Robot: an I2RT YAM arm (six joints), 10 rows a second.
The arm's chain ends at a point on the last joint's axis. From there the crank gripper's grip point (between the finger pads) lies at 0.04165 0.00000 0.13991 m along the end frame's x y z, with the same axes.
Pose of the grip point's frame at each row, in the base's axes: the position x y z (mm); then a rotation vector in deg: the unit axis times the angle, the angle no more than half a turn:
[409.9 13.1 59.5 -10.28 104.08 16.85]
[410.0 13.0 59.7 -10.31 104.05 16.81]
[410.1 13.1 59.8 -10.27 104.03 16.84]
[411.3 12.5 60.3 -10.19 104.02 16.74]
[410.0 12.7 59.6 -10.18 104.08 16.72]
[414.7 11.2 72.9 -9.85 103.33 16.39]
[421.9 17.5 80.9 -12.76 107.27 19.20]
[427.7 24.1 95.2 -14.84 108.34 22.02]
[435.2 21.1 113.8 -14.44 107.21 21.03]
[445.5 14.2 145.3 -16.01 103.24 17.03]
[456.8 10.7 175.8 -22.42 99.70 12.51]
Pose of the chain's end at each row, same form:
[291.4 -29.1 133.6 -10.28 104.08 16.85]
[291.5 -29.2 133.7 -10.31 104.05 16.81]
[291.5 -29.1 133.8 -10.27 104.03 16.84]
[292.6 -29.5 134.2 -10.19 104.02 16.74]
[291.4 -29.2 133.7 -10.18 104.08 16.72]
[294.8 -29.9 145.3 -9.85 103.33 16.39]
[310.2 -30.4 161.8 -12.76 107.27 19.20]
[320.6 -30.2 178.3 -14.84 108.34 22.02]
[325.6 -31.4 194.7 -14.44 107.21 21.03]
[328.7 -32.7 219.3 -16.01 103.24 17.03]
[336.2 -33.3 245.3 -22.42 99.70 12.51]

